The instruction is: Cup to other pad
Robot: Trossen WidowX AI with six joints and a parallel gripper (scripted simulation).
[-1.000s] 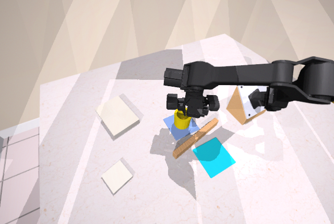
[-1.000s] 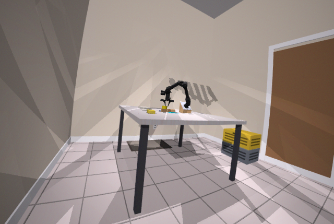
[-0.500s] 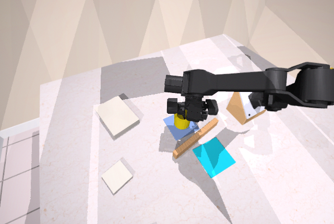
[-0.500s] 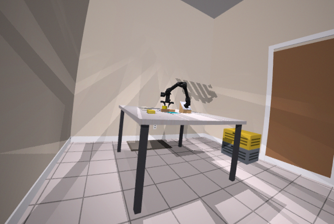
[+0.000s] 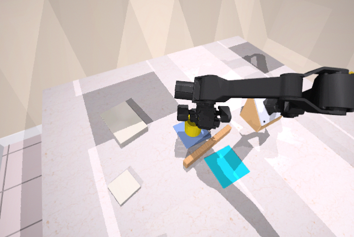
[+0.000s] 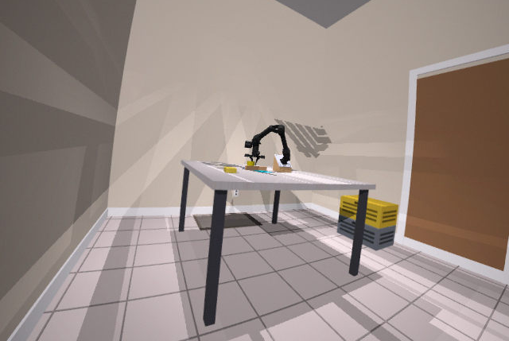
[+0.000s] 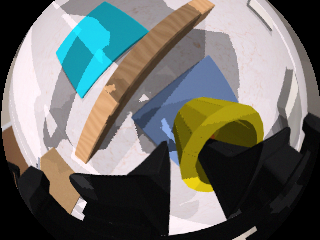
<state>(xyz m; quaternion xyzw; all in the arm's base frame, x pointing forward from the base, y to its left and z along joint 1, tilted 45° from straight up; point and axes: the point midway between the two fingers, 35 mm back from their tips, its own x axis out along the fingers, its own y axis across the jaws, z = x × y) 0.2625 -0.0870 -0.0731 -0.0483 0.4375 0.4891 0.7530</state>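
Now: the cyan pad 2 cm ahead of my gripper tip, 16 cm to the left of it and 4 cm below it. From my gripper tip the other things lie so: yellow cup (2 cm ahead, 2 cm to the right); wooden bar (2 cm ahead, 7 cm to the left, 3 cm below).
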